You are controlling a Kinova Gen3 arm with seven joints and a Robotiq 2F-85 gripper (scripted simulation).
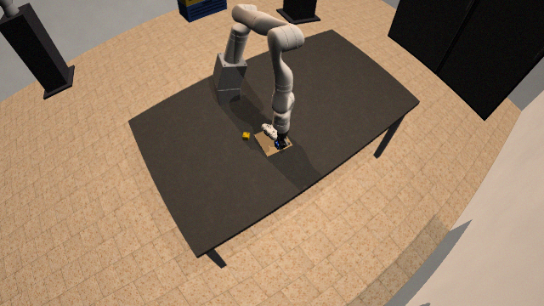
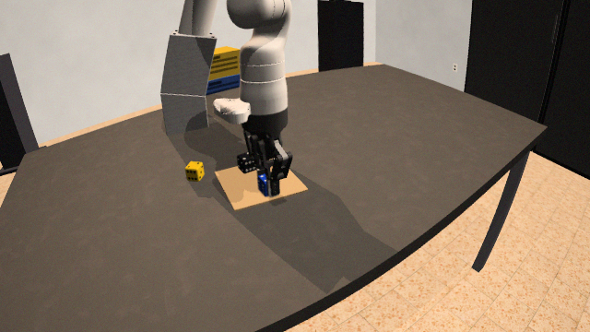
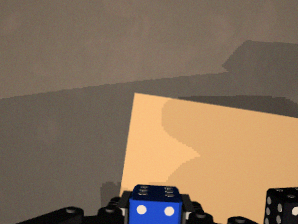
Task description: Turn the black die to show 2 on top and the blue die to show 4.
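Now: hand right at the blue die. From my hand the other things lie so: yellow die (12 cm to the right, 11 cm behind, 1 cm below); then tan mat (4 cm behind, 2 cm below, 1 cm to the right); then black die (9 cm behind, 1 cm to the right, 1 cm below).
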